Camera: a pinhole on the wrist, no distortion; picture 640 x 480 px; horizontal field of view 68.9 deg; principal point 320.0 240.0 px. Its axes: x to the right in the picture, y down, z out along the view. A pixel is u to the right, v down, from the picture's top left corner.
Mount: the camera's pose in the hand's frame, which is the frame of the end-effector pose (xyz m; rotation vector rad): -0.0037 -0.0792 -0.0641 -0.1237 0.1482 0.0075
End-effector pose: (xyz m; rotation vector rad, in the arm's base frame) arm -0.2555 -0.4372 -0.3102 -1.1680 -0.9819 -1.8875
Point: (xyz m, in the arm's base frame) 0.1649 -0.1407 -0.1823
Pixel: 190 465
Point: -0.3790 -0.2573 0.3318
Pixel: outside the picture
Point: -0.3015 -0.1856 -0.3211
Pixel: 184 25
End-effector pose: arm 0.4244 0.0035 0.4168 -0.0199 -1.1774 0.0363
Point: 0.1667 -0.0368 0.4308
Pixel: 117 250
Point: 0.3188 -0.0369 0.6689
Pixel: 571 235
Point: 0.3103 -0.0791 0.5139
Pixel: 354 172
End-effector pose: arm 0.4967 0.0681 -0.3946 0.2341 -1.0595 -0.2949
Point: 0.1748 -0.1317 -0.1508
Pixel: 374 114
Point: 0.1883 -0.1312 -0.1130
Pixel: 407 130
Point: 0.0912 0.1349 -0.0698
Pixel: 301 338
